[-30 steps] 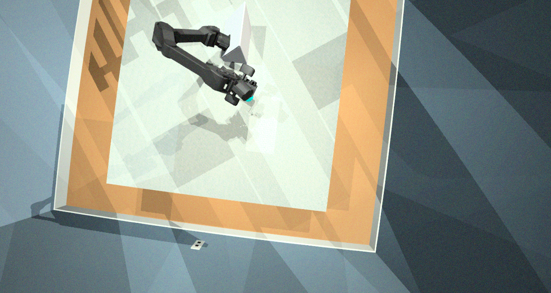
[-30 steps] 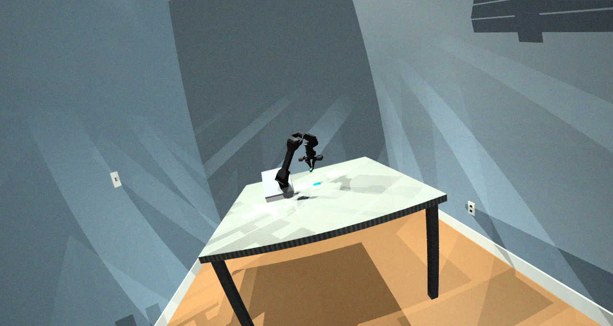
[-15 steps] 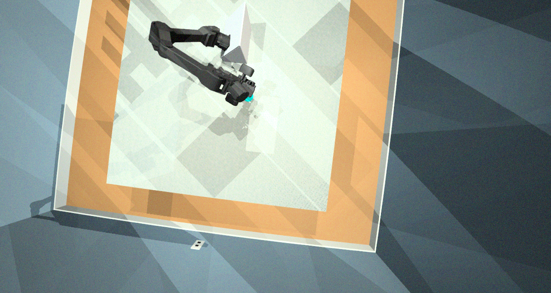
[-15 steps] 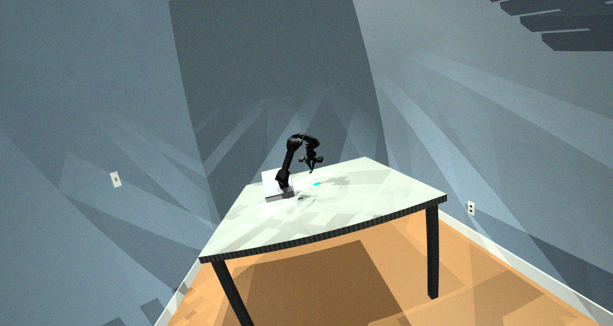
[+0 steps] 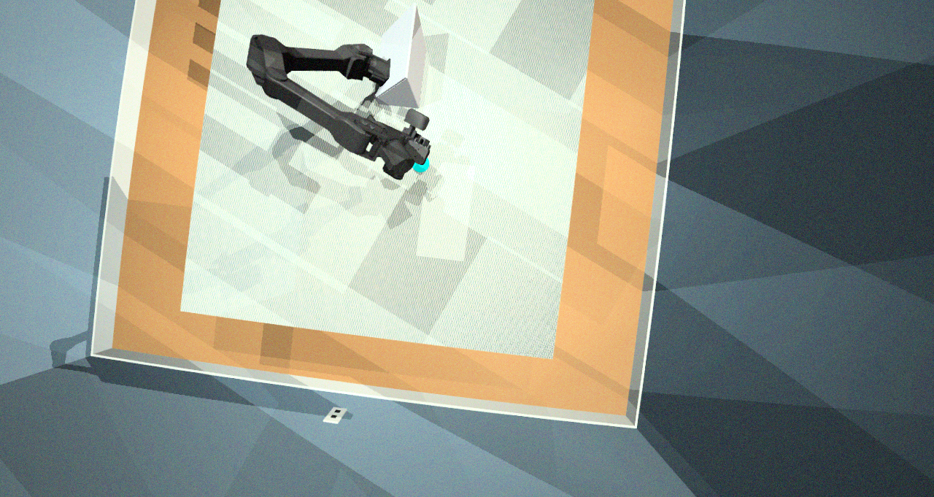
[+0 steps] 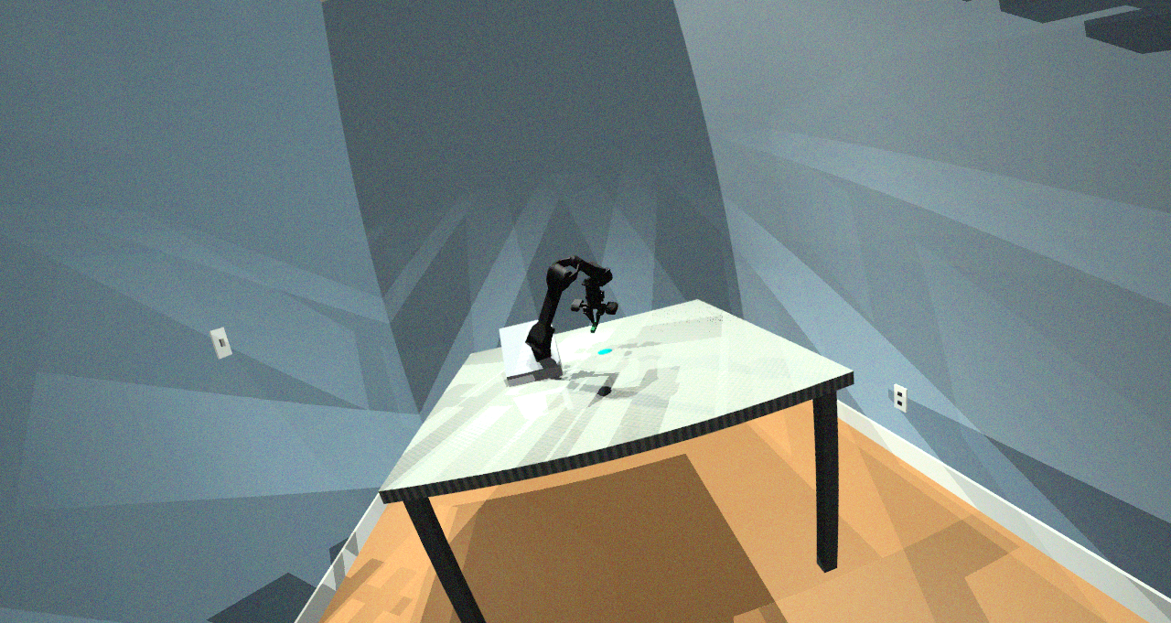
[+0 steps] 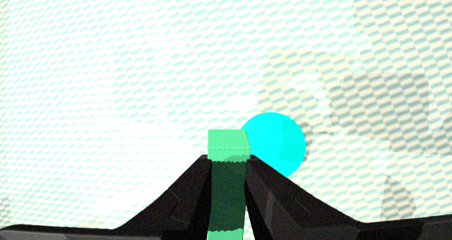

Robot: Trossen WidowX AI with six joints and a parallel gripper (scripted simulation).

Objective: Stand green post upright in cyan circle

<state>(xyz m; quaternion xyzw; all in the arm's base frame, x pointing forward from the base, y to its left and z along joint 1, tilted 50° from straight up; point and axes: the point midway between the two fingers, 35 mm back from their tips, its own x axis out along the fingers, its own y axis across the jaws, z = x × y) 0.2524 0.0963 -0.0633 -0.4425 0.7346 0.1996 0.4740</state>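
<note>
The cyan circle is 10 mm ahead of my gripper tip, 20 mm to the right of it and 120 mm below it. The rest, counted from my gripper tip: green post: 10 mm behind, 20 mm to the right, 10 mm below.
</note>
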